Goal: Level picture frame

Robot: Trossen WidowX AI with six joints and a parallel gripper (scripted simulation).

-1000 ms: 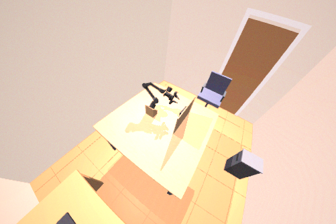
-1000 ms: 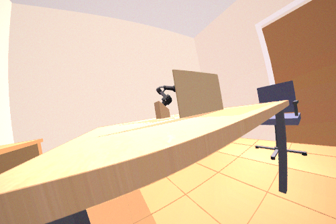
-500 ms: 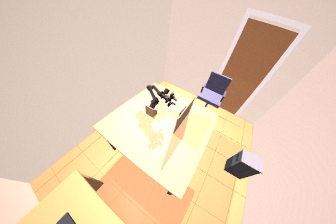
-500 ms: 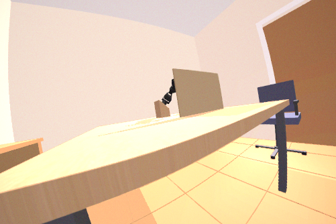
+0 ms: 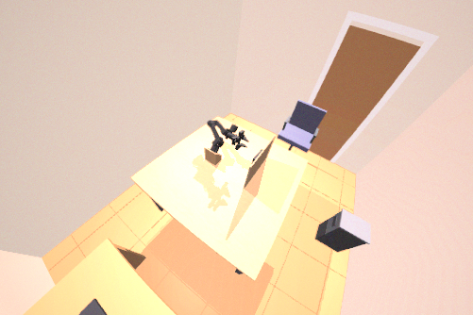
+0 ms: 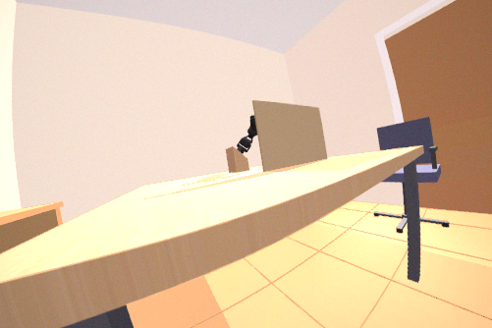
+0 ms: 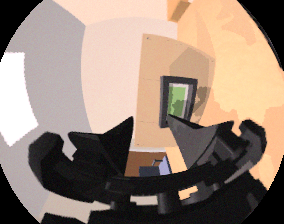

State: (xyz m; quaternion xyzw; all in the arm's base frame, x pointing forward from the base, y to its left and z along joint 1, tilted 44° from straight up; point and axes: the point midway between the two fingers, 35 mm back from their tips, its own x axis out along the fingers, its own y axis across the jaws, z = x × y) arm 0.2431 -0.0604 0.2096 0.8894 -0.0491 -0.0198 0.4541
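Right now the picture frame is 13 cm ahead of my gripper tip, 11 cm below it and 1 cm to the right of it. Also, from my gripper tip: tan wall panel (14 cm ahead, 13 cm below, 1 cm to the left).
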